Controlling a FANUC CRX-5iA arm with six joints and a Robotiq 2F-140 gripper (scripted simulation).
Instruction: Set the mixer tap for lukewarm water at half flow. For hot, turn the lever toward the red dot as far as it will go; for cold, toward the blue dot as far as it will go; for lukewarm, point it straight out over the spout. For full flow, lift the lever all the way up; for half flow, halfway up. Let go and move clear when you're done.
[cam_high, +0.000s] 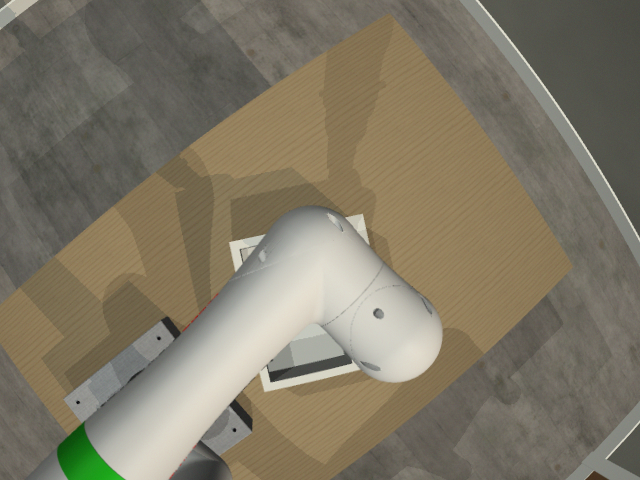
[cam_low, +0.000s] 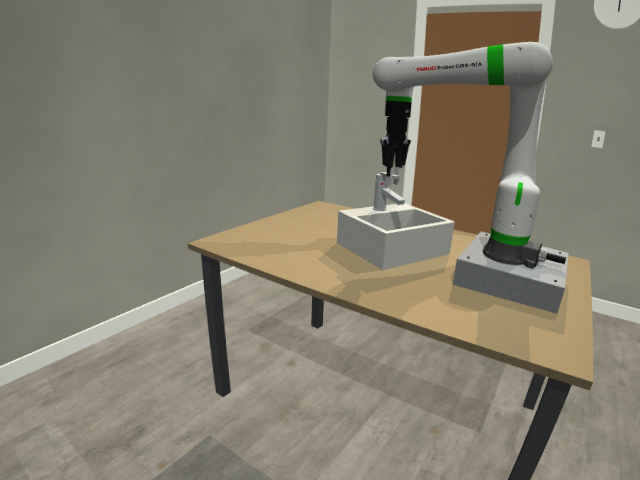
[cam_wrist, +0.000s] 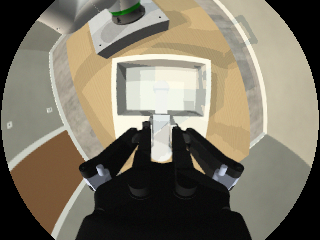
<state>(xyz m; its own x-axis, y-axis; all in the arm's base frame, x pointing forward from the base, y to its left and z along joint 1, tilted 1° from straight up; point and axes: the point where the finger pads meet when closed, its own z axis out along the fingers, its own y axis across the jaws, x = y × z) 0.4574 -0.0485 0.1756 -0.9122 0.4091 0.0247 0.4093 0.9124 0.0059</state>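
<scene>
The lever lies 20 mm ahead of my hand and 10 mm to the right of it. From my hand the other things lie so: white basin: 240 mm below, 50 mm behind, 20 mm to the left; mixer tap: 50 mm below, 40 mm ahead, 20 mm to the right.
</scene>
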